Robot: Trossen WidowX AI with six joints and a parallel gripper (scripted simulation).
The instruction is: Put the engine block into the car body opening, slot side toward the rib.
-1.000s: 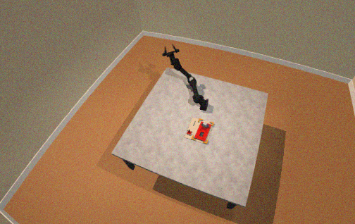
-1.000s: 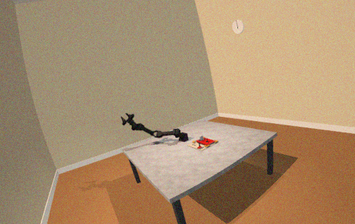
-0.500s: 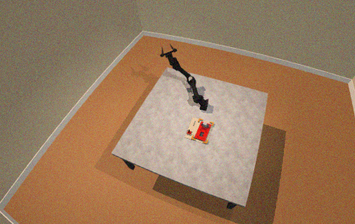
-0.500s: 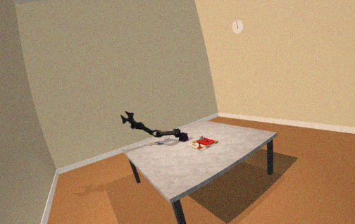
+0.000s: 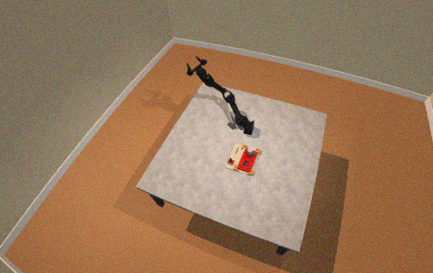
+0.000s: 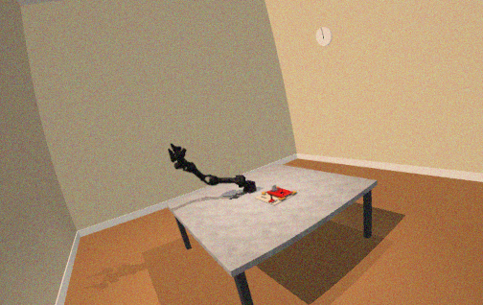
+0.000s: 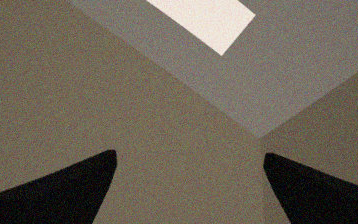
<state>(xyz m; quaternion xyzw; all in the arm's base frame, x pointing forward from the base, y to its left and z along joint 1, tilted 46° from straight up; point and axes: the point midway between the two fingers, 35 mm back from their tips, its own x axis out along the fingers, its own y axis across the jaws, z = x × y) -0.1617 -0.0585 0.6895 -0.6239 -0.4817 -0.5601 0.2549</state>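
The grey engine block is 33 cm ahead of my gripper tip, 66 cm to the left of it and 49 cm below it. Round my gripper tip: tan base plate 39 cm ahead, 63 cm to the left, 53 cm below.
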